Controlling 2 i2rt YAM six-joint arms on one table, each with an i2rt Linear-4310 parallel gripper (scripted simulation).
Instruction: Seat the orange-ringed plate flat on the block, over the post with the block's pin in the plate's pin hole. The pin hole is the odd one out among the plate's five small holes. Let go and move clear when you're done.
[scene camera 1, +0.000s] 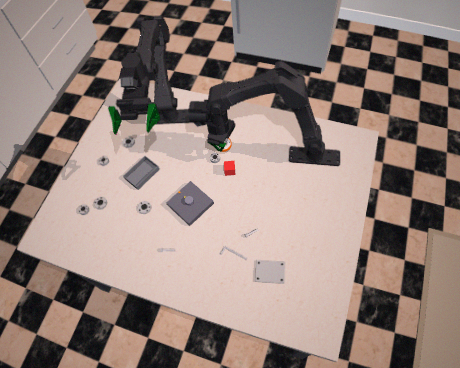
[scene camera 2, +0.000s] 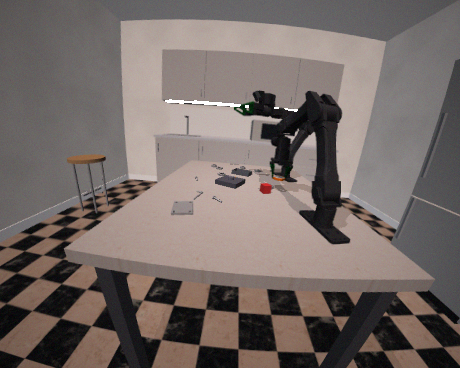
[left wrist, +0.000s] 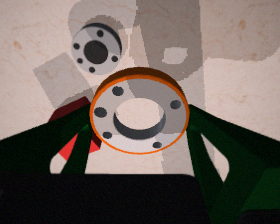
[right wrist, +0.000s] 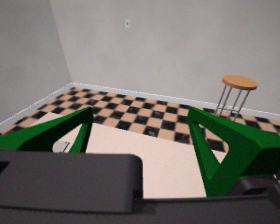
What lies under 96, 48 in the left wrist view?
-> A grey flange.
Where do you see the right gripper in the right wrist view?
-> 140, 112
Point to a dark grey block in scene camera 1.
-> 190, 202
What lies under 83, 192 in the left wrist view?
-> The left gripper.
